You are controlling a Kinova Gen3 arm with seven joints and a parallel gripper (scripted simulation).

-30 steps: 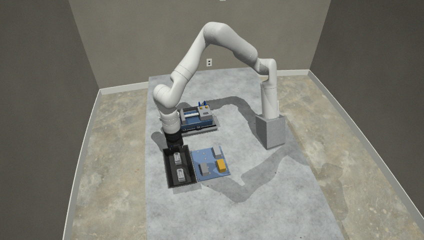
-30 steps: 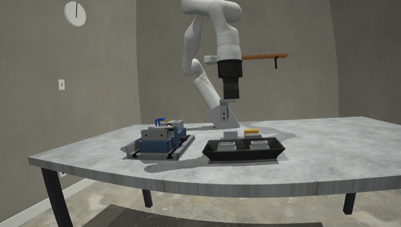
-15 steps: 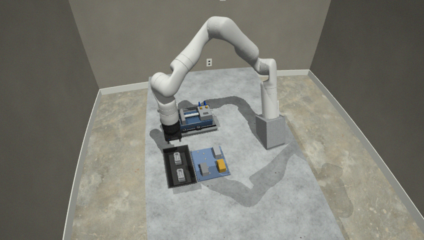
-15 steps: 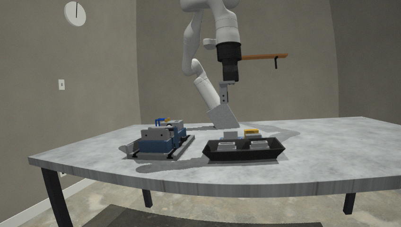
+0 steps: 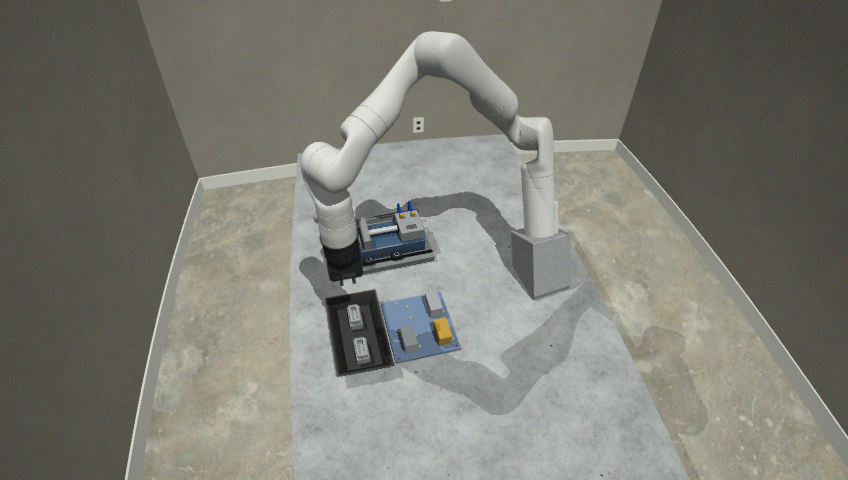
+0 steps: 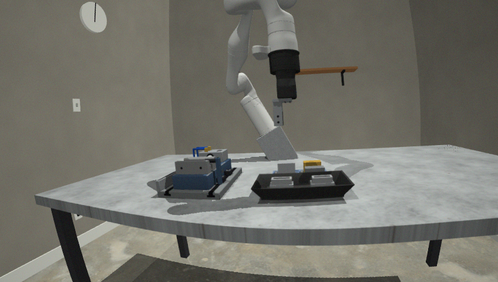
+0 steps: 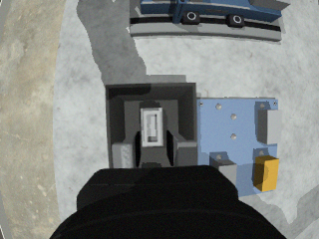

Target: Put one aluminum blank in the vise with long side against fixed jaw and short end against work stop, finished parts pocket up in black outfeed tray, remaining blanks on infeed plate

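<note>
Right now my hand is 220 mm past the yellow brass blank, 80 mm to the right of it and 170 mm above it. Round my hand: vise: 100 mm behind, 260 mm to the right, 160 mm below.
</note>
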